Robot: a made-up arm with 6 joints.
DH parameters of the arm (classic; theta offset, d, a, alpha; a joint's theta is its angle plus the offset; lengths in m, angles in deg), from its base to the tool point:
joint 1: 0 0.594 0.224 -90
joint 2: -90 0 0.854 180
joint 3: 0 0 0.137 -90
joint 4: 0 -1.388 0 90
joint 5: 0 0 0 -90
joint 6: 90 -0.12 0 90
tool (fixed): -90 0 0 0
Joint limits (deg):
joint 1: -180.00..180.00
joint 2: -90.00..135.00
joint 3: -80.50..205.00
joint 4: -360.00..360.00
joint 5: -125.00..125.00
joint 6: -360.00..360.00
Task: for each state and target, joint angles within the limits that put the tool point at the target. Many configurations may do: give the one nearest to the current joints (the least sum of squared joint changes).
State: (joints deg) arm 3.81 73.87 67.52 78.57 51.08 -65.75
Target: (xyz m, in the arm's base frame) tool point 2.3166 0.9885 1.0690
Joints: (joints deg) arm 21.49 74.68 78.38 76.72 37.60 -65.75
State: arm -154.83 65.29 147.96 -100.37 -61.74 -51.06
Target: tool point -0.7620 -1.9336 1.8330
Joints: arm -114.21 77.24 117.14 -98.72 -55.72 -51.06
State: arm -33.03 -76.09 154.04 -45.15 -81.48 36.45
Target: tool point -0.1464 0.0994 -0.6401
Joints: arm -12.05 -84.17 203.55 -33.89 -84.90 36.45
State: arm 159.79 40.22 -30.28 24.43 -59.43 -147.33
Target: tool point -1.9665 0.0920 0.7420
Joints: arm 178.51 29.08 2.98 24.62 -55.02 -147.33
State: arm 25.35 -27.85 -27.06 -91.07 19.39 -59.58
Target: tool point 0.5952 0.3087 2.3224
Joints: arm 30.59 -43.00 -1.16 -90.39 18.01 -59.58
